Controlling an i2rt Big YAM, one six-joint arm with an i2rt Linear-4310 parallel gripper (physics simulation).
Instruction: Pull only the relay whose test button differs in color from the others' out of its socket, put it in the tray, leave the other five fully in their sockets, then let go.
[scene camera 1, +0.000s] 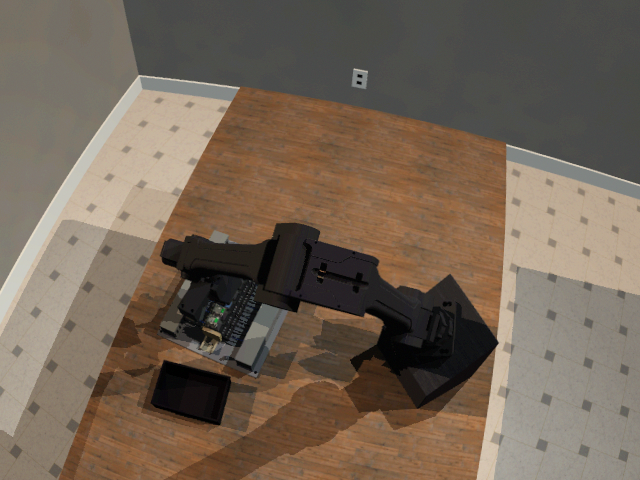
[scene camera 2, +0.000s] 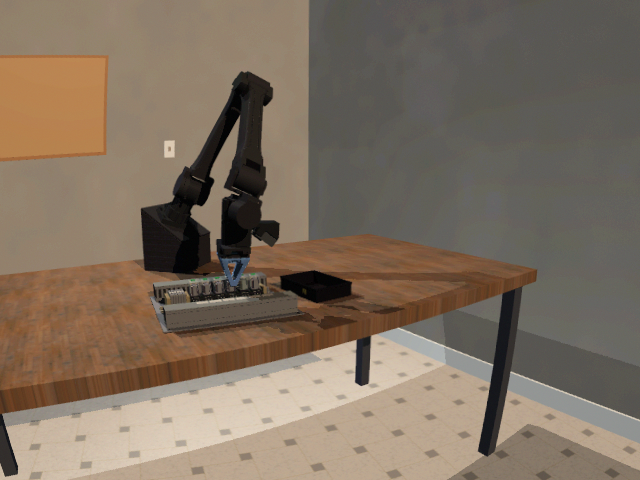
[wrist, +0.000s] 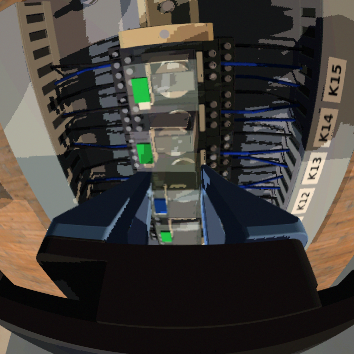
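Seen in the pictures: gripper, fingertip midpoint: (scene camera 1: 224, 303) (scene camera 2: 232, 284) (wrist: 175, 173); arm's base, origin of the base link: (scene camera 1: 436, 328) (scene camera 2: 173, 220).
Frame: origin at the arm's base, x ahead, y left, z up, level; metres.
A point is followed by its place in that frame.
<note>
The relay with the blue test button (wrist: 160, 205) {x 0.469, y 0.005, z -0.085 m} sits in the row between my two blue fingers in the wrist view. My gripper (wrist: 175, 173) {x 0.477, y 0.009, z -0.105 m} (scene camera 2: 234, 283) {x 0.477, y 0.009, z -0.105 m} is shut on this relay, with a finger along each side. The relay appears low in the row; its socket is hidden. Relays with green buttons stand in the same row: two ahead of the fingertips (wrist: 172, 80) (wrist: 175, 140) {x 0.477, y 0.009, z -0.105 m} and one behind the blue-button relay (wrist: 183, 230) {x 0.471, y -0.047, z -0.107 m}. The black tray (scene camera 1: 225, 400) {x 0.407, y 0.229, z -0.142 m} (scene camera 2: 333, 292) {x 0.568, y 0.239, z -0.138 m} stands on the table beside the panel and looks empty in scene camera 1.
Grey wiring ducts (scene camera 1: 256, 335) (scene camera 2: 230, 312) flank the relay row on the panel. A tan end bracket (wrist: 190, 34) {x 0.498, y 0.081, z -0.116 m} closes the row's far end. Blue and black wires run on both sides. The arm's black base (scene camera 1: 454, 361) {x -0.053, y 0.065, z -0.004 m} (scene camera 2: 160, 242) {x 0.050, y -0.063, z -0.060 m} stands on the wooden table (scene camera 1: 361, 170) {x 0.257, y -0.528, z -0.156 m} (scene camera 2: 77, 330) {x 0.493, y -0.378, z -0.156 m}.
</note>
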